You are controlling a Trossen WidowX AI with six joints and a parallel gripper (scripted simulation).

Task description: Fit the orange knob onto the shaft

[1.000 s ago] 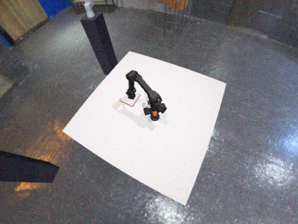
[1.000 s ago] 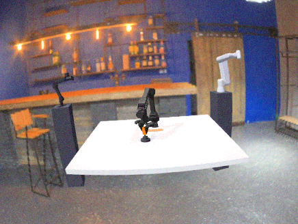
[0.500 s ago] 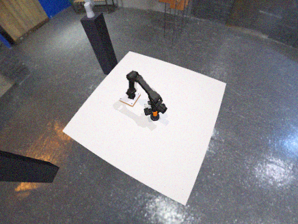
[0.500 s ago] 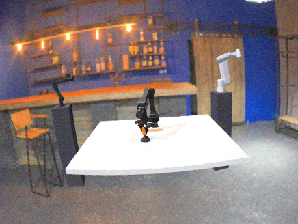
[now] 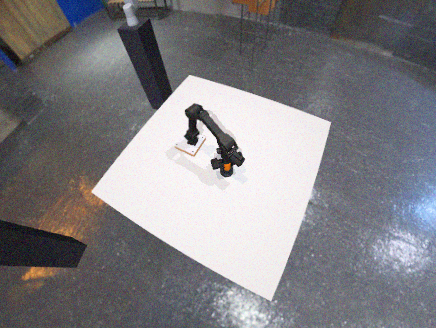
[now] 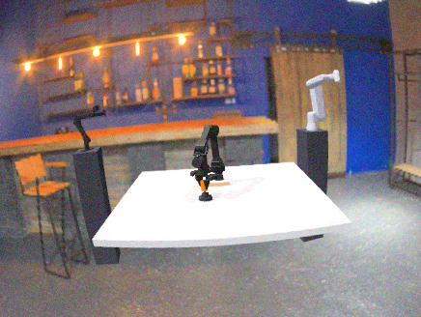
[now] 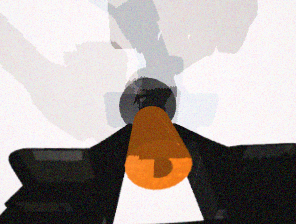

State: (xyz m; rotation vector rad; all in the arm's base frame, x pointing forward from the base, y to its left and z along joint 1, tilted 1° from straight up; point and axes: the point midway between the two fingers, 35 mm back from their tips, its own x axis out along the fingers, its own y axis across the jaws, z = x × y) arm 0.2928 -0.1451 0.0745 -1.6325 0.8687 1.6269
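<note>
The orange knob is 2 cm above my gripper tip. From my gripper tip the other things lie so: round pedestal 4 cm below.
</note>
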